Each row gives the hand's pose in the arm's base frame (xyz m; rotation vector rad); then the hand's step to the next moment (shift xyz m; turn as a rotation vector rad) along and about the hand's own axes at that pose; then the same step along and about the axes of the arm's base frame.
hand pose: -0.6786 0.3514 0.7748 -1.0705 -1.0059 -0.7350
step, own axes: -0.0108 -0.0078 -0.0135 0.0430 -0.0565 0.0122
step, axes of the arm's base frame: -0.0069 -0.0151 -0.0091 -0.0365 -0.0079 0.0616
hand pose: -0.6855 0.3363 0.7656 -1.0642 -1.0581 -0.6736
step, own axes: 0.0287 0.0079 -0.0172 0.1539 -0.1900 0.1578
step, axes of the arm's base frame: 0.0237 -0.0119 0.0219 -0.1611 0.0820 0.2281
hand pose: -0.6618 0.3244 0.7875 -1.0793 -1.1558 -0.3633
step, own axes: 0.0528 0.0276 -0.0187 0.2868 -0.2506 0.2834
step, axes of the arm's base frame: 0.0521 0.0122 0.0321 -0.2195 0.1938 0.3737
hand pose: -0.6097 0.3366 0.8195 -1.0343 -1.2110 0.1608
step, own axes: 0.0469 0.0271 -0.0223 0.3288 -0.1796 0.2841
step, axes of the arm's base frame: 0.0480 0.0308 0.0131 -0.1747 0.2593 0.3512
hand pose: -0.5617 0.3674 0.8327 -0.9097 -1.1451 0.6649
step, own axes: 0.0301 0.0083 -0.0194 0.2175 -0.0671 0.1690
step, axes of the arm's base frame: 0.0275 0.0241 0.0042 -0.0972 0.1920 0.1846
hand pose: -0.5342 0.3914 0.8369 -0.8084 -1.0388 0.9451
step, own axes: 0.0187 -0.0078 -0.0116 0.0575 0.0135 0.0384
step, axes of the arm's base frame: 0.0169 0.0130 0.0096 -0.0275 0.0620 0.0190
